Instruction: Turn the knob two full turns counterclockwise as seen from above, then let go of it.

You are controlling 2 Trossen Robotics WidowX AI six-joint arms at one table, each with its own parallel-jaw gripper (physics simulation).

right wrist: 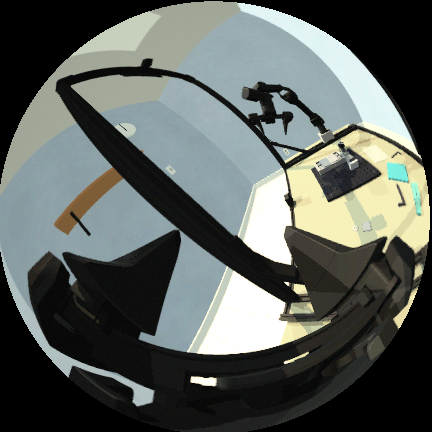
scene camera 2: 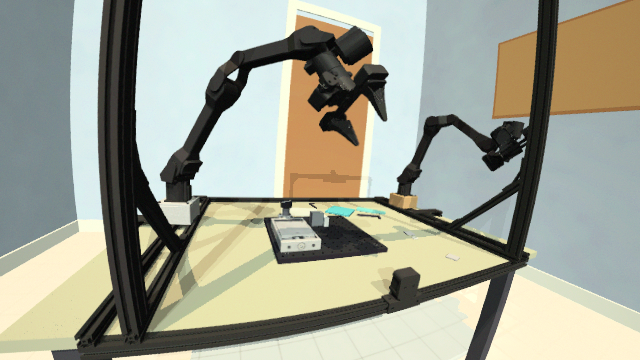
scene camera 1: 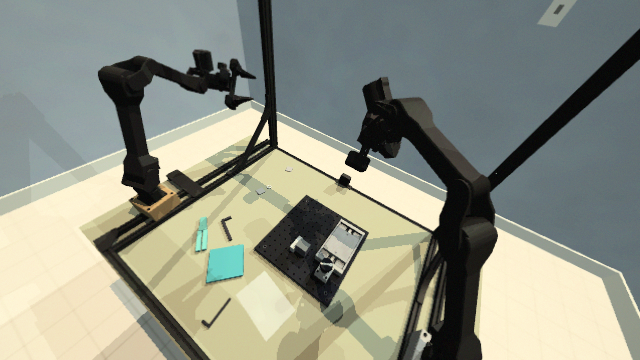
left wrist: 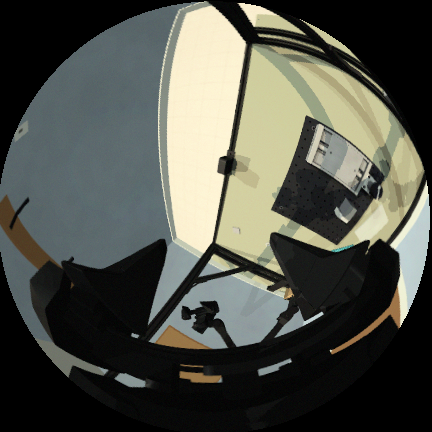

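Pixels of known places: left gripper, fingertip midpoint: (right wrist: pixel 274 134) (scene camera 2: pixel 370 134) (scene camera 1: pixel 356 147) (left wrist: pixel 218 241); right gripper, fingertip midpoint: (right wrist: pixel 234 233) (scene camera 2: pixel 515 147) (scene camera 1: pixel 254 88) (left wrist: pixel 190 304); left arm's base at its link origin: (right wrist: pixel 323 131) (scene camera 2: pixel 178 199); right arm's base at its link origin: (scene camera 2: pixel 403 194) (scene camera 1: pixel 152 196) (left wrist: pixel 293 298).
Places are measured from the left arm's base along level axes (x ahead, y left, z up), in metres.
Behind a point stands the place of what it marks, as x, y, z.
Observation:
The black knob (scene camera 1: pixel 327 264) {0.333, -0.010, 0.007} (scene camera 2: pixel 286 204) {0.333, -0.027, 0.002} (left wrist: pixel 376 191) {0.337, -0.016, 0.008} (right wrist: pixel 342 145) {0.354, -0.006, -0.003} stands upright on a small block at one end of the silver stage (scene camera 1: pixel 341 245) {0.342, -0.112, -0.039} (scene camera 2: pixel 295 234) {0.344, -0.169, -0.040} (left wrist: pixel 340 157) {0.344, -0.131, -0.039} on the black perforated board (scene camera 1: pixel 280 235) {0.534, -0.007, -0.068} (scene camera 2: pixel 355 242) {0.516, -0.169, -0.068} (left wrist: pixel 295 200) {0.522, -0.164, -0.068}. Nothing touches the knob. My left gripper (scene camera 2: pixel 371 132) {0.465, -0.287, 0.221} (left wrist: pixel 218 241) {0.465, -0.287, 0.221} is open and empty, high above the table and well away from the knob. My right gripper (scene camera 1: pixel 253 88) {0.963, -0.277, 0.245} (right wrist: pixel 234 233) {0.963, -0.277, 0.245} is open and empty, raised far from the board; a frame post partly hides it in scene camera 2.
A grey-white block (scene camera 1: pixel 300 246) {0.439, -0.008, -0.024} (scene camera 2: pixel 316 218) {0.433, -0.034, -0.041} sits on the board beside the stage. A teal square (scene camera 1: pixel 225 263) {0.590, 0.176, -0.071}, a teal tool (scene camera 1: pixel 201 235) {0.734, 0.174, -0.074}, two dark hex keys (scene camera 1: pixel 227 228) {0.694, 0.100, -0.073} (scene camera 1: pixel 217 314) {0.487, 0.267, -0.075} and a pale sheet (scene camera 1: pixel 266 306) {0.402, 0.169, -0.076} lie on the table. Black frame posts (scene camera 2: pixel 537 125) {0.935, -0.346, 0.303} rise at its edges.

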